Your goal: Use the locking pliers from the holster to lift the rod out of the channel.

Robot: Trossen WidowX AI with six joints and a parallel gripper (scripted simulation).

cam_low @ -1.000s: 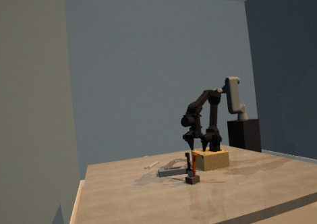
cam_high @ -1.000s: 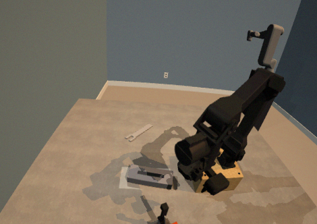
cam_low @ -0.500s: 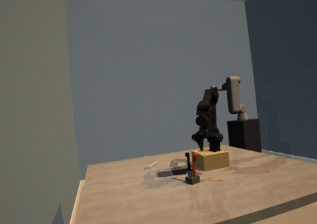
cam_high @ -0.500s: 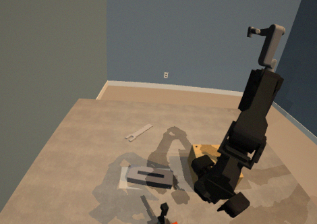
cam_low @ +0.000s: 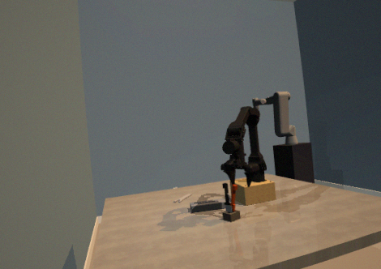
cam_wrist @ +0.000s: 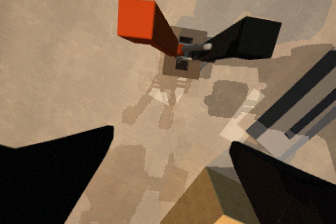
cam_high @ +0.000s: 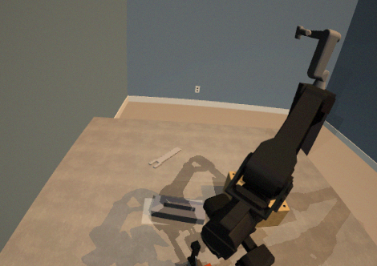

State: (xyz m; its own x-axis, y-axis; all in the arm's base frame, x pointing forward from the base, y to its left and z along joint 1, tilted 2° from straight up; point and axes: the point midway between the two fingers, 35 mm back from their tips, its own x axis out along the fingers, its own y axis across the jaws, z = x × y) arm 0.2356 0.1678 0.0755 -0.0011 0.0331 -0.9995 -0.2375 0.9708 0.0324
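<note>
Right now my gripper tip is 6 cm short of the orange handle, 3 cm to the right of it and 3 cm above it. Also, from my gripper tip: grey channel block: 21 cm to the right, 12 cm below, 7 cm ahead; dark holster: 13 cm below, 7 cm ahead, 1 cm to the left; metal rod: 21 cm to the right, 13 cm below, 7 cm ahead.
</note>
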